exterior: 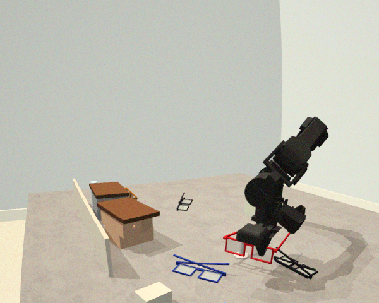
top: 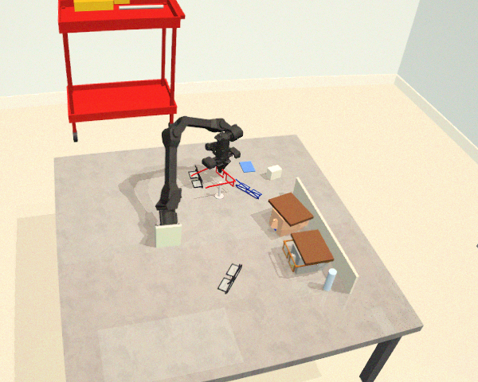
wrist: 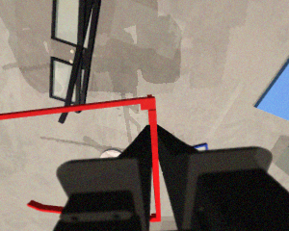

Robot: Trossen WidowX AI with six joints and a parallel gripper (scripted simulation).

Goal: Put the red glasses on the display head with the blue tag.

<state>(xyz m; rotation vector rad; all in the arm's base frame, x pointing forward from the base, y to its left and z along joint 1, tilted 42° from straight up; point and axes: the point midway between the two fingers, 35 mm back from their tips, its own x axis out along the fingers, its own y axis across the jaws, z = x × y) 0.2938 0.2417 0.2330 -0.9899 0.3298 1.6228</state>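
Now: the white post 2 cm behind my gripper tip, 10 cm to the right of it and 3 cm below it. From my gripper tip the other things lie so: blue card (17 cm ahead, 9 cm to the left, 6 cm below); skin-coloured display head (20 cm ahead, 34 cm to the right); cream cube (28 cm ahead, 3 cm below).
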